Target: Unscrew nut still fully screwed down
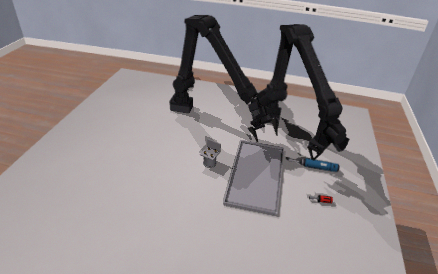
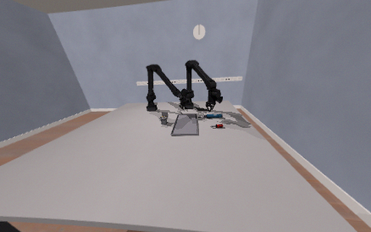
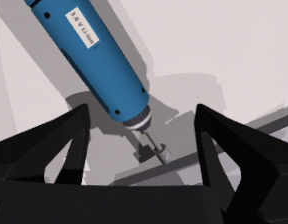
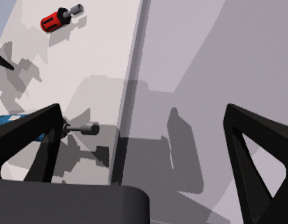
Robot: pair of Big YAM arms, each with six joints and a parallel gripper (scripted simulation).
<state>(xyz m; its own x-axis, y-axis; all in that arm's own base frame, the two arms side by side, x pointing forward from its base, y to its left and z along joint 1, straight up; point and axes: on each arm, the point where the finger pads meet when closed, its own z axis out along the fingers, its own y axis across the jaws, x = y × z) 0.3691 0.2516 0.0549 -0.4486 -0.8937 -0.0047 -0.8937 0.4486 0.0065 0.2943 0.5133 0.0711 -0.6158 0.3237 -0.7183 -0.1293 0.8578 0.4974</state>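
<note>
The nut is 27 cm to the right of my right hand, 11 cm ahead of it and 4 cm below it. Round my right hand: flat grey tray (14 cm ahead, 11 cm below, 3 cm to the right); then grey bracket (25 cm to the right, 10 cm ahead, 4 cm below); then grey tip (14 cm to the left, 9 cm below, 3 cm ahead).
</note>
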